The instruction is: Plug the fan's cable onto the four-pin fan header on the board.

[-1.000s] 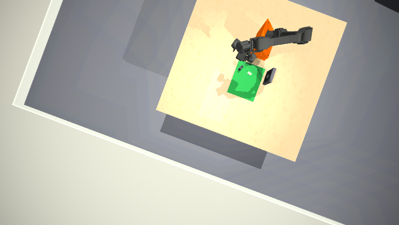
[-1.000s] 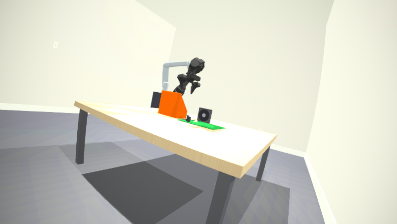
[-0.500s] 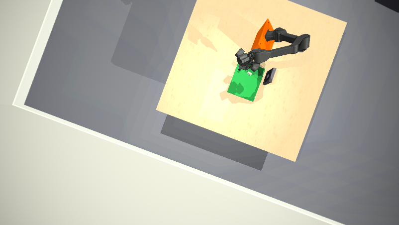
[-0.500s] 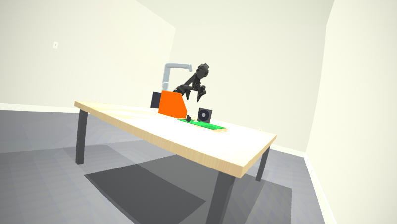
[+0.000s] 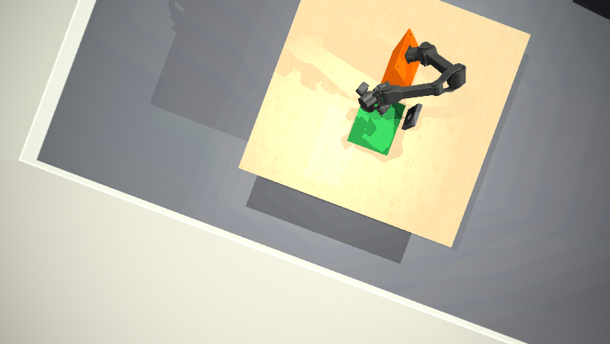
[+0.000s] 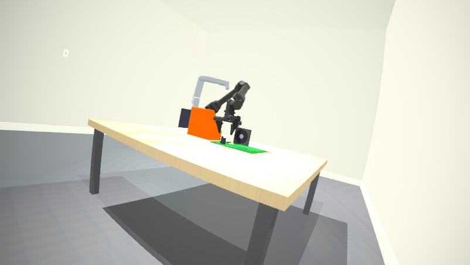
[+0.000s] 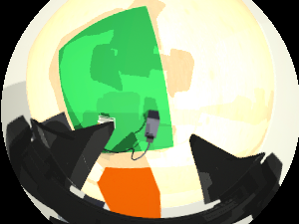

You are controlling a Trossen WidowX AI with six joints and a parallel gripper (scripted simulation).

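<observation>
Right now the dark fan cable plug is 1 cm behind my gripper tip and 4 cm below it. The rest, counted from my gripper tip: dark square fan 4 cm behind, 24 cm to the left, 1 cm below; then green board 6 cm ahead, 10 cm to the left, 8 cm below.
</observation>
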